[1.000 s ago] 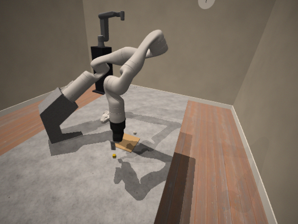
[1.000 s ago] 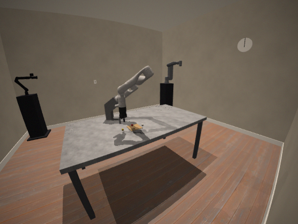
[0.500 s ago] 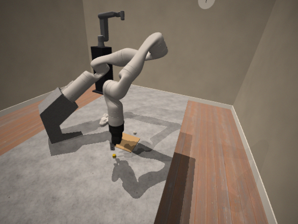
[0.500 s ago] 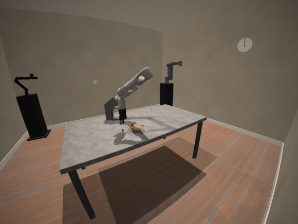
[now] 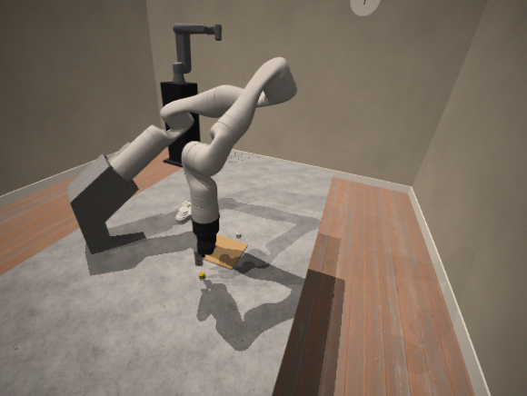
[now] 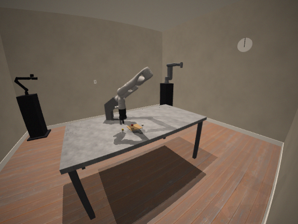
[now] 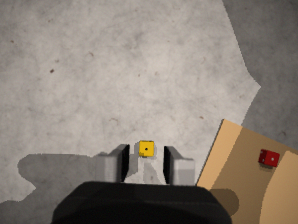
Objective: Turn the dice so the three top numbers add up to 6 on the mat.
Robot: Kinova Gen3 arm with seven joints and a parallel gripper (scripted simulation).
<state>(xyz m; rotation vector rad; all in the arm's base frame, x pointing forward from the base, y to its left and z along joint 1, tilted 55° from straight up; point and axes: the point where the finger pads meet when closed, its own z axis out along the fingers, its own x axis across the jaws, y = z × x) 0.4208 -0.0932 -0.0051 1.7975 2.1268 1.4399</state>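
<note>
Now: hand 80 mm above the yellow die. Also, from my hand: tan mat 140 mm to the left, 90 mm below; then white die 240 mm to the left, 80 mm below; then red die 130 mm to the left, 80 mm below, 50 mm behind.
</note>
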